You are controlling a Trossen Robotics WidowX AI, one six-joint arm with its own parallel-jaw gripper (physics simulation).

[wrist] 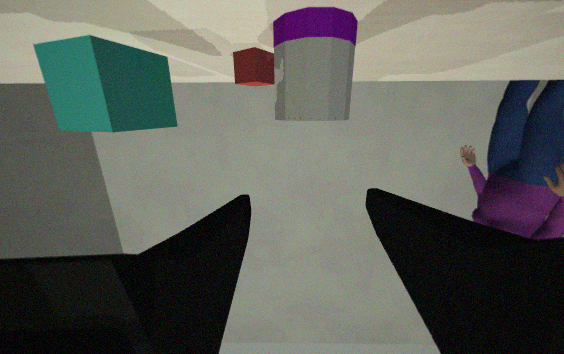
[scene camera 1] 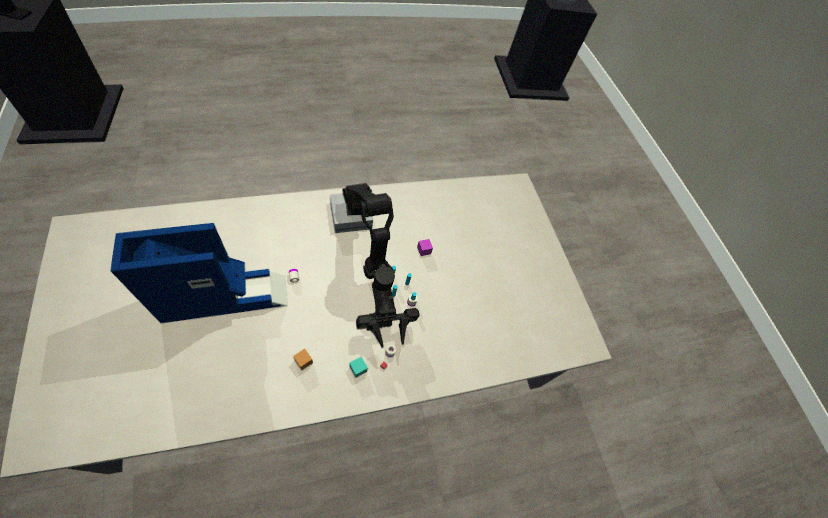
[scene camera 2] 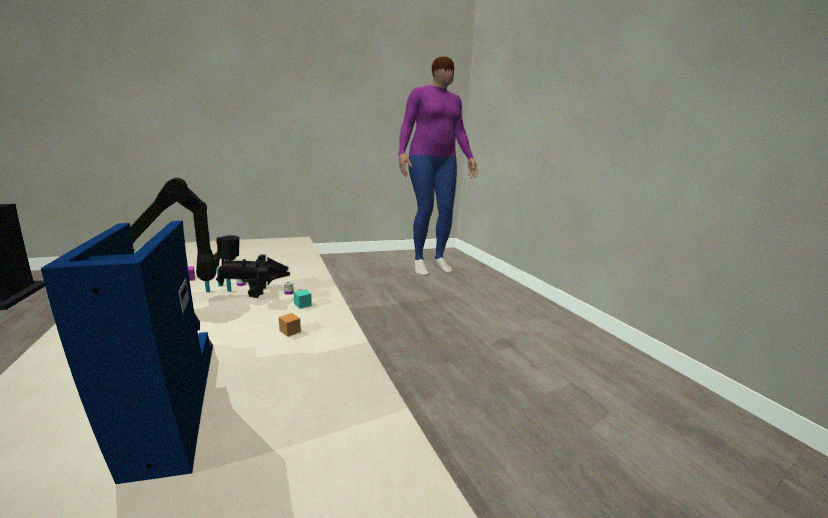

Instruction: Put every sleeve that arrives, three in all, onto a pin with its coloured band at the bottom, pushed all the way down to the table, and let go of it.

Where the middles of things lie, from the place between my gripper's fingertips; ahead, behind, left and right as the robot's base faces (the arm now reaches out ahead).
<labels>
Right now my hand is 40 mm short of the small red cube [wrist: 254, 67], 30 mm to the left of it and 70 mm above it. Also, from my hand: pale ramp [scene camera 1: 262, 286]: 230 mm behind, 380 mm to the right, 50 mm below; then blue dispenser [scene camera 2: 126, 321]: 220 mm behind, 500 mm to the right, 80 mm above; then teal cube [wrist: 97, 85]: 40 mm ahead, 100 mm to the right, 50 mm below.
</labels>
